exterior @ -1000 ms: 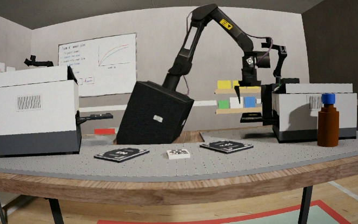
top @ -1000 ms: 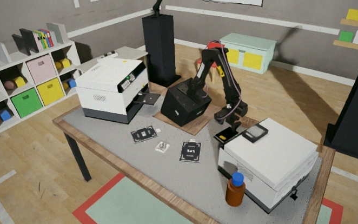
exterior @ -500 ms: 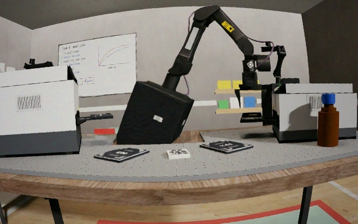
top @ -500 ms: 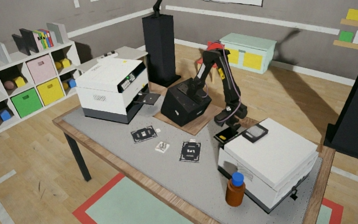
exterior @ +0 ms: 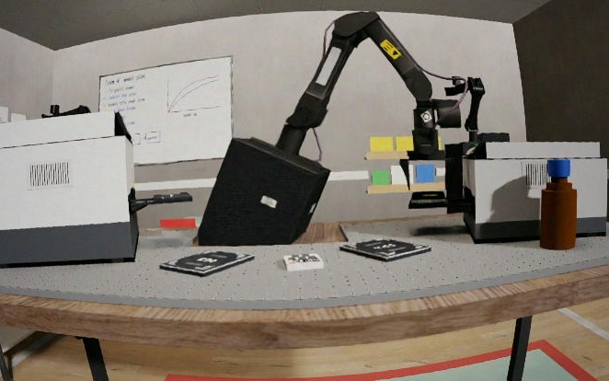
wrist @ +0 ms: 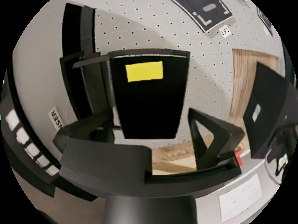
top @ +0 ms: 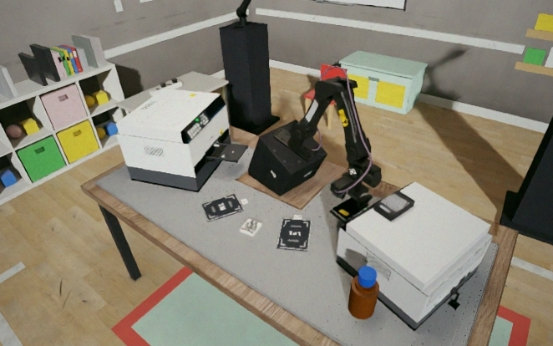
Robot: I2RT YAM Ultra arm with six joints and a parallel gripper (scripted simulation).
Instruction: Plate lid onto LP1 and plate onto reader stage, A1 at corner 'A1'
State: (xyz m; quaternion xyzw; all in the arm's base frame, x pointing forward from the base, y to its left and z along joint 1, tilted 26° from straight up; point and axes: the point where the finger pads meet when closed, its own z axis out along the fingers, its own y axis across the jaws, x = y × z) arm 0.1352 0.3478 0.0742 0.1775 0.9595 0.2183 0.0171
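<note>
Right now the black lid is 2 cm below my hand. Round my hand: white well plate 3 cm below; then capped bottle 34 cm ahead, 20 cm to the left.
</note>
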